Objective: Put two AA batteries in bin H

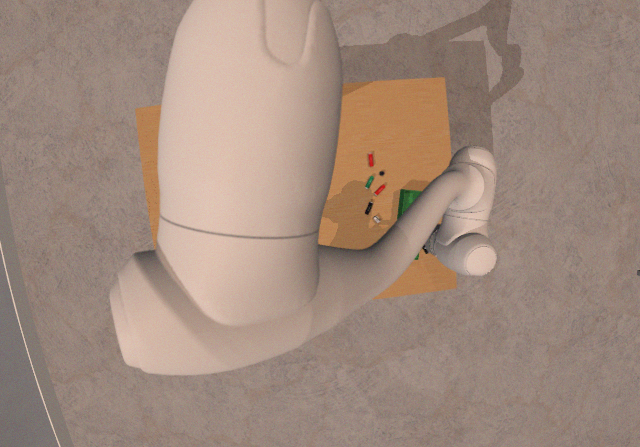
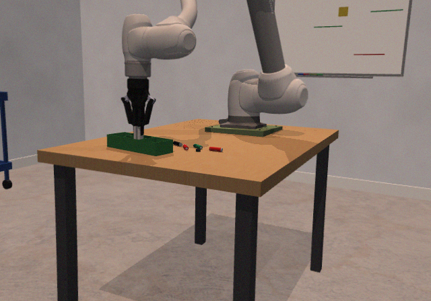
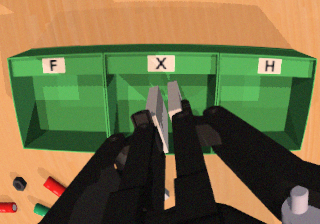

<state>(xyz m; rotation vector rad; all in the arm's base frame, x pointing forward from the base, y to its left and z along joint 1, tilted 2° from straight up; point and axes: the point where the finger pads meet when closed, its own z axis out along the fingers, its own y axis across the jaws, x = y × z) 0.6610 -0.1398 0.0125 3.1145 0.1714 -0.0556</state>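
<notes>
Now: the green bin row 30 mm below my hand. Also, from my hand: small white block 120 mm behind, 40 mm to the left, 40 mm below; green AA battery 130 mm behind, 170 mm to the left, 50 mm below; black AA battery 140 mm behind, 80 mm to the left, 50 mm below.
</notes>
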